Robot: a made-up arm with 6 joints.
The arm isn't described. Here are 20 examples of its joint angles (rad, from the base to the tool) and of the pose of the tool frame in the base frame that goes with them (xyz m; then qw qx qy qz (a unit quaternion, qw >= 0)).
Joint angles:
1: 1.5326 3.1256 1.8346 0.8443 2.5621 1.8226
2: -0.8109 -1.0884 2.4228 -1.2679 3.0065 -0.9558
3: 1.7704 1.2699 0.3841 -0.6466 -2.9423 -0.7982
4: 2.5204 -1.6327 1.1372 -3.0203 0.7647 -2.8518
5: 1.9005 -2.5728 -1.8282 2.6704 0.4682 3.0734
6: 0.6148 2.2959 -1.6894 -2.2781 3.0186 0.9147
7: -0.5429 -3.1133 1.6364 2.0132 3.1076 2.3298
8: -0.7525 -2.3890 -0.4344 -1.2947 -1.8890 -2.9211
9: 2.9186 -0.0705 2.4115 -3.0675 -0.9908 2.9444
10: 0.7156 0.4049 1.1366 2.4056 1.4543 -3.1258
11: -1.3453 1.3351 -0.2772 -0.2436 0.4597 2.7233
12: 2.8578 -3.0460 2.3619 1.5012 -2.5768 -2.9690
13: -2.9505 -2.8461 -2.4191 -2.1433 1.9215 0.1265
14: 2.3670 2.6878 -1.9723 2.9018 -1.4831 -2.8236
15: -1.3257 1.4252 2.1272 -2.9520 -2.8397 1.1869
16: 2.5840 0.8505 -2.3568 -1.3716 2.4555 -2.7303
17: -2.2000 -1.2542 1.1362 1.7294 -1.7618 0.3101
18: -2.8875 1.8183 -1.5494 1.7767 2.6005 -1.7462
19: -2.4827 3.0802 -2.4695 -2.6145 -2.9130 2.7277
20: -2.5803 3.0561 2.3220 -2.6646 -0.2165 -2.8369
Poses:
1: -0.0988 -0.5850 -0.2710 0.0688 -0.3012 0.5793 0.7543
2: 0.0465 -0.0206 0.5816 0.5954 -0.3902 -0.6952 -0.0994
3: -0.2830 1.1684 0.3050 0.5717 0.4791 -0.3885 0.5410
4: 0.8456 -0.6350 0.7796 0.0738 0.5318 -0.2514 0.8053
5: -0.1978 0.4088 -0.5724 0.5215 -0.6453 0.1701 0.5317
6: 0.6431 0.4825 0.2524 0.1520 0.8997 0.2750 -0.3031
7: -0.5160 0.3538 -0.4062 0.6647 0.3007 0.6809 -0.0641
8: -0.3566 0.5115 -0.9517 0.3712 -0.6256 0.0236 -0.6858
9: -0.4477 0.0609 0.1709 0.0481 0.9944 -0.0360 0.0868
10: 0.6630 0.7136 0.8232 0.8799 -0.3510 -0.0848 0.3089
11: 0.3184 -1.2906 0.6582 0.6298 0.6269 -0.2733 0.3683
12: 0.4459 -0.1057 0.0234 0.0214 0.3739 -0.8362 -0.4006
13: -0.3725 -0.0208 -0.0330 0.7723 -0.4884 0.3677 0.1726
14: -0.5942 0.5702 0.0802 0.2101 -0.7325 0.4978 0.4142
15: 0.1199 -0.3183 -0.3053 0.1574 0.0482 -0.0413 0.9855
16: 0.1587 -0.0606 0.6178 0.7050 -0.6787 -0.0425 0.2015
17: 0.3282 0.5687 1.0408 0.6441 -0.3250 -0.6925 -0.0067
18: -0.7086 -0.2733 0.6098 0.1665 -0.2627 0.9111 -0.2704
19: -0.2934 -0.2843 0.0289 0.0829 0.6932 0.6889 0.1949
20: 0.5129 0.2711 0.0616 0.5654 -0.3414 0.0827 -0.7463
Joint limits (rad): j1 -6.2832..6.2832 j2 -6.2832..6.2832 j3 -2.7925..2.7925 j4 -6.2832..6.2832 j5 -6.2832..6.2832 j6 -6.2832..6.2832
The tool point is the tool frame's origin. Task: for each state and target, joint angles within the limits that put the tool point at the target. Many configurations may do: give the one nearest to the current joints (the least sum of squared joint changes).
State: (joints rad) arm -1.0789 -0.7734 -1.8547 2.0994 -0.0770 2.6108
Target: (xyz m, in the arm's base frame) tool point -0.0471 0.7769 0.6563
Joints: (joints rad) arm -1.4731 0.0562 -1.7728 2.1009 -0.0462 2.6108
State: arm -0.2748 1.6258 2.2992 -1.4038 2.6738 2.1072
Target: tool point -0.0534 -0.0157 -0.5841
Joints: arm -0.2622 2.2580 1.8576 -1.4524 2.5085 2.1072
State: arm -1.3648 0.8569 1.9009 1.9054 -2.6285 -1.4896
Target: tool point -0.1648 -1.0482 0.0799
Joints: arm -1.6964 1.0781 1.0866 1.8193 -2.4510 -1.4896
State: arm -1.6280 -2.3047 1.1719 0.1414 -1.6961 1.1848
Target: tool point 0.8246 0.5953 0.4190
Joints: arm -2.4896 -2.0292 1.4660 0.0565 -1.7111 1.1848
